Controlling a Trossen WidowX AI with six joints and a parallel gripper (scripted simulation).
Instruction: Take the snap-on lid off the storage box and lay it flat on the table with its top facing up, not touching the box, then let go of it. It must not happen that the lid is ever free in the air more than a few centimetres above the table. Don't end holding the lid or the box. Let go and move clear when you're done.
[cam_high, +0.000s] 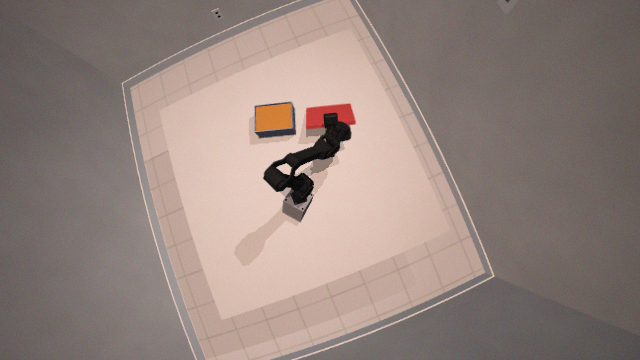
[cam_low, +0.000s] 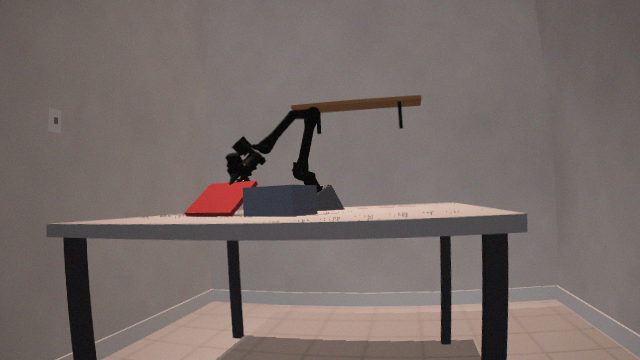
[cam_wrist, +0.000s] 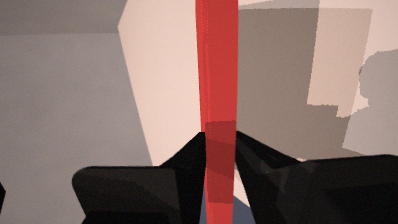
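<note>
My hand is 90 mm short of the red lid, 30 mm to the left of it and 70 mm above it. Round my hand: storage box 200 mm ahead, 230 mm to the left, 90 mm below.
</note>
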